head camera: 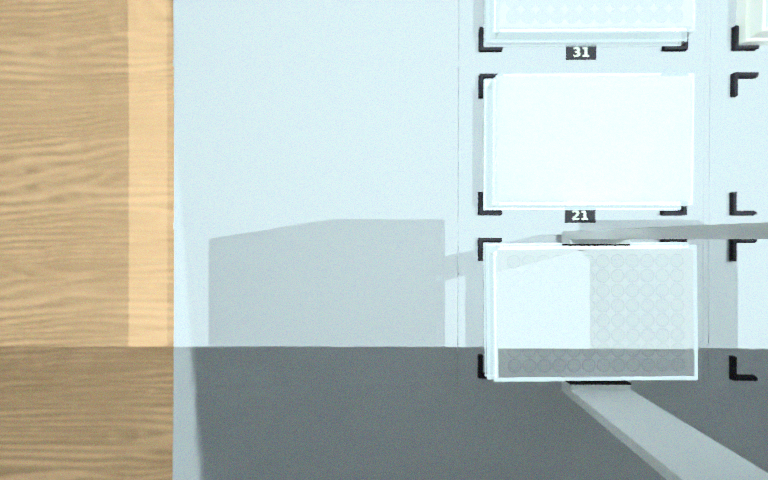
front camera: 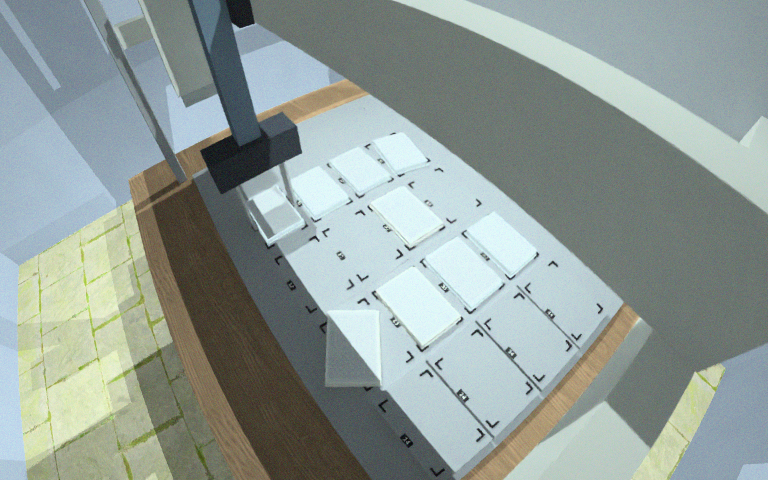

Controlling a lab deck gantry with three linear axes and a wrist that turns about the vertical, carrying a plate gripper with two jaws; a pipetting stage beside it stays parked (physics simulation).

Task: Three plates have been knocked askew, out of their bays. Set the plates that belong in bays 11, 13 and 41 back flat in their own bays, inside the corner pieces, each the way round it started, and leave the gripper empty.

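Pixels of known places: gripper, fingertip midpoint: (head camera: 590, 310) (front camera: 273, 213); robot's base, origin of the base link: (head camera: 482, 372).
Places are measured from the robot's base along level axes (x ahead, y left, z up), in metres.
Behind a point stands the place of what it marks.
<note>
My gripper (front camera: 272, 213) {x 0.064, y 0.043, z 0.011 m} (head camera: 596, 312) {x 0.064, y 0.043, z 0.011 m} is shut on a clear welled plate, with a jaw against each long side. This plate (front camera: 286, 229) {x 0.124, y 0.046, z 0.017 m} (head camera: 543, 316) {x 0.032, y 0.041, z 0.019 m} is square with bay 11, at or just above deck level; the exact height is hard to tell. A pale plate (front camera: 352, 353) {x 0.400, y 0.014, z 0.016 m} lies turned across bay 13, over its corner pieces, half in shadow. The plate at bay 41 (front camera: 400, 152) {x 0.081, y 0.361, z 0.016 m} lies at the far end of the first column, slightly turned against its neighbours. Neither of these two plates shows in the head view.
Plates stand in bay 21 (front camera: 320, 192) {x 0.079, y 0.150, z 0.014 m} (head camera: 591, 141) {x 0.063, y 0.149, z 0.014 m} and bay 31 (front camera: 360, 169) {x 0.072, y 0.256, z 0.014 m} (head camera: 591, 14) {x 0.062, y 0.227, z 0.014 m}, beside the held plate. Another plate (front camera: 406, 216) {x 0.237, y 0.251, z 0.014 m} stands in bay 32. Three plates (front camera: 419, 305) {x 0.397, y 0.149, z 0.014 m} (front camera: 464, 272) {x 0.397, y 0.253, z 0.014 m} (front camera: 501, 243) {x 0.396, y 0.356, z 0.014 m} stand behind the turned plate at bay 13. A wooden rim (head camera: 150, 169) {x -0.226, y 0.135, z -0.010 m} borders the deck.
</note>
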